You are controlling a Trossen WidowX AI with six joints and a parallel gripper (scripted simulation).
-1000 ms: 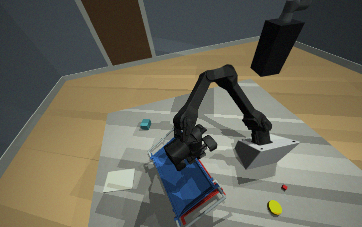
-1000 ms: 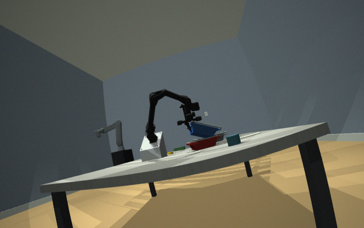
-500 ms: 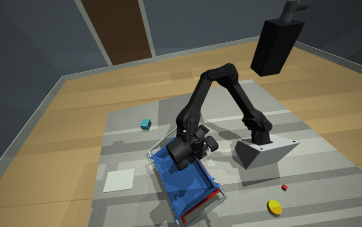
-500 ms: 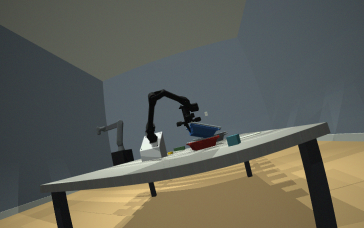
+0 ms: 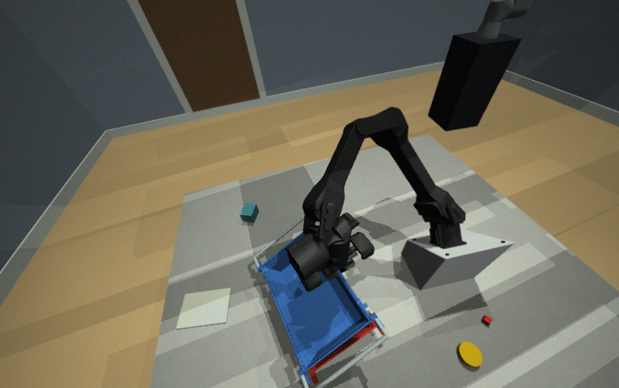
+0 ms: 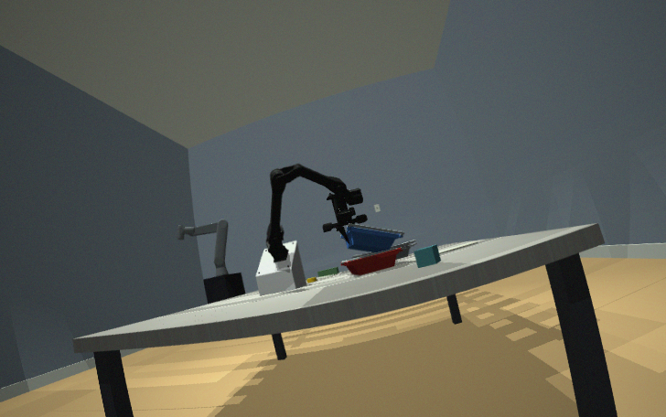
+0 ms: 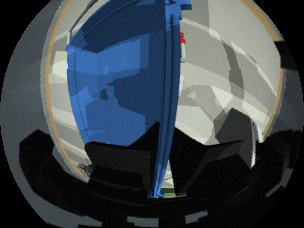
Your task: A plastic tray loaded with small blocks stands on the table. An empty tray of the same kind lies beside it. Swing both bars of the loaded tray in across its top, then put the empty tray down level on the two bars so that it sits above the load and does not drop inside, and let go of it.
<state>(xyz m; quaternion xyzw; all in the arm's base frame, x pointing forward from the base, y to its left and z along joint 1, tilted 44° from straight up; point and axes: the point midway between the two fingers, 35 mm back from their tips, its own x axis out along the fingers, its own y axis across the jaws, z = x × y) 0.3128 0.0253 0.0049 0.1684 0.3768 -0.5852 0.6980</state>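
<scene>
Right now my gripper tip is 80 mm short of the blue tray and 30 mm to the right of it. Round my gripper tip: yellow disc (290 mm behind, 210 mm to the left, 120 mm below); then green block (290 mm behind, 550 mm to the left, 110 mm below); then teal cube (270 mm ahead, 360 mm to the right, 110 mm below).
</scene>
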